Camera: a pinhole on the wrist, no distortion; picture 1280 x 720 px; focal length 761.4 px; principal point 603.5 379.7 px. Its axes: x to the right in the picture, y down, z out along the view. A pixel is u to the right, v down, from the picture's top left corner.
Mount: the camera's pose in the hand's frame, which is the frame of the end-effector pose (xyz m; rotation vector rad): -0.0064 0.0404 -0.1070 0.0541 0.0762 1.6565
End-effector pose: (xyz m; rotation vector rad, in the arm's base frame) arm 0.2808 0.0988 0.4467 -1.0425 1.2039 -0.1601
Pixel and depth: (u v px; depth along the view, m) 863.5 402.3 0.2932
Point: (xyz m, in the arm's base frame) 0.3738 0.2847 0.3378
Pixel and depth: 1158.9 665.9 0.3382
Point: 0.3104 0.4673 0.3240
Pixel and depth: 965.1 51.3 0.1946
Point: 0.3221 0.1720 0.2829
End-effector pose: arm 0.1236 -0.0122 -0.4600 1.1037 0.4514 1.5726
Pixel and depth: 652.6 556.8 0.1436
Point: 0.1272 -0.0642 -0.4149
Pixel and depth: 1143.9 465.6 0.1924
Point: 0.0945 -0.1132 -0.2914
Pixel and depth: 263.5 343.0 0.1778
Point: 0.2024 0.0020 -0.4426
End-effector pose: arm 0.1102 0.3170 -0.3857 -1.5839 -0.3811 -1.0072
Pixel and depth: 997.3 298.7 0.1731
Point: 0.2415 0.3317 -0.4554
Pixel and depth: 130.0 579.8 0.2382
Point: 0.0658 0.4837 -0.3400
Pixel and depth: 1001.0 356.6 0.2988
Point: 0.3365 0.4289 -0.4982
